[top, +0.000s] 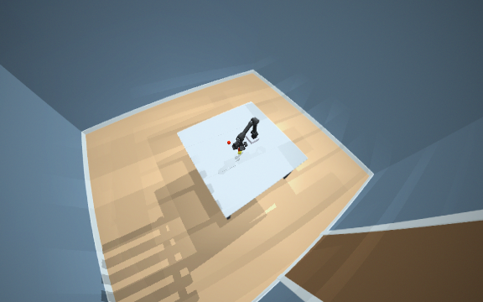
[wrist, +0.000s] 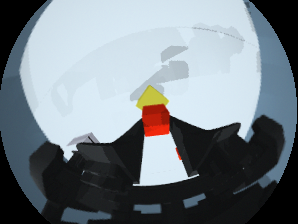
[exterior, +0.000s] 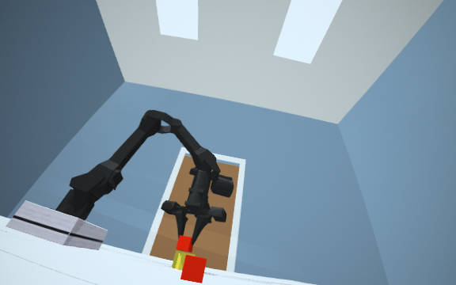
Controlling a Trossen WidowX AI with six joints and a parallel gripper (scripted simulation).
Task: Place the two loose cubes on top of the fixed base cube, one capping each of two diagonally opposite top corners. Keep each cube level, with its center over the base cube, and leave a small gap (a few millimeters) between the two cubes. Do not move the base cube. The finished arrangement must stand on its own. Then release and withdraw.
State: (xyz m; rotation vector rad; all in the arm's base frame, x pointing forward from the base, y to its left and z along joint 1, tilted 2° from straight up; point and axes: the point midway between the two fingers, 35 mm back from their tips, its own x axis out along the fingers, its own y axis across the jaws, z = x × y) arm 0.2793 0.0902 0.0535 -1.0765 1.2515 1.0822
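The yellow base cube lies 40 mm below my gripper tip and 20 mm to the left of it.
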